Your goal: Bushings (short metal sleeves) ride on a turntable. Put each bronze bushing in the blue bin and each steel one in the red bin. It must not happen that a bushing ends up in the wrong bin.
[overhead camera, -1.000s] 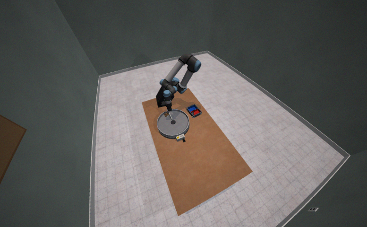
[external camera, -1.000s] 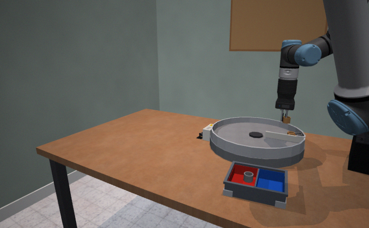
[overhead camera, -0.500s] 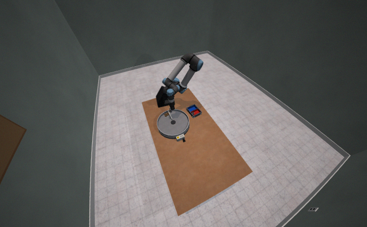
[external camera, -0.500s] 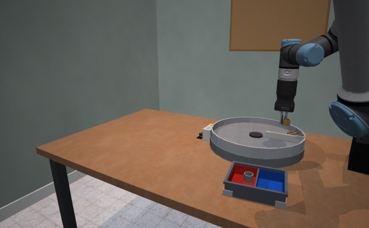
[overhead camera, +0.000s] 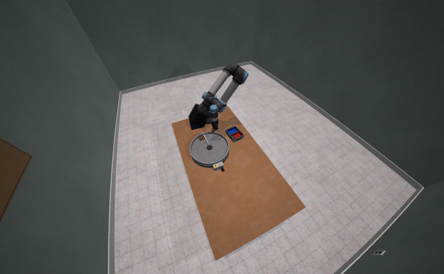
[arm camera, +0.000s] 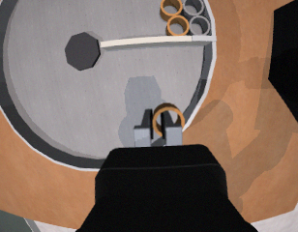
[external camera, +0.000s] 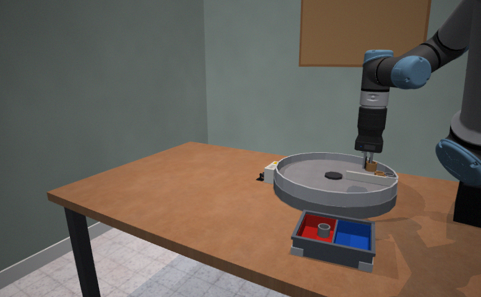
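Right now my hand is 260 mm to the right of the bin, 130 mm above it and 10 mm past it. The rest, counted from my hand: grey turntable 130 mm ahead, 100 mm below, 80 mm to the right.
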